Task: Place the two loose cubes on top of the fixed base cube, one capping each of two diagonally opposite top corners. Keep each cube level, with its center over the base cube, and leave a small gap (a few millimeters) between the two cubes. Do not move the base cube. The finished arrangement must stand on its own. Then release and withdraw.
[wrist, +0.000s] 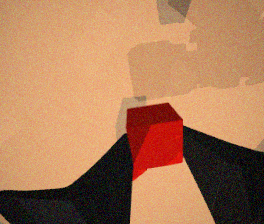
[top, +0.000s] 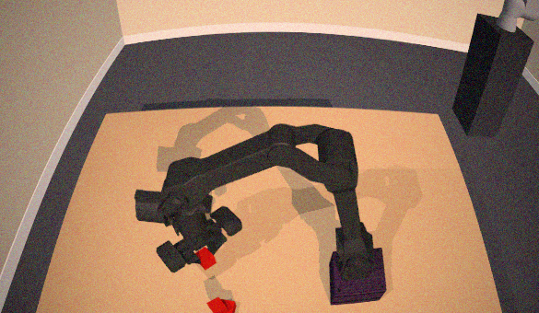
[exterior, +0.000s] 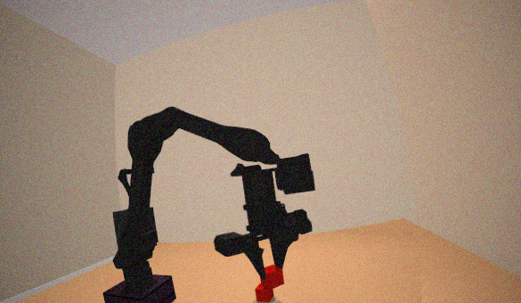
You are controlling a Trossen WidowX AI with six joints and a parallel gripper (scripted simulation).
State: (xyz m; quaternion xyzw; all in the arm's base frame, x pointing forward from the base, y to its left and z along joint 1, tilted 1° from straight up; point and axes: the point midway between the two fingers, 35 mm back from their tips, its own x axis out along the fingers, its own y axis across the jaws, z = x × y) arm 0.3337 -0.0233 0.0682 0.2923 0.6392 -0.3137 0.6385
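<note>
My gripper tip is 2 cm past the red cube, 11 cm to the right of it and 5 cm above it.
</note>
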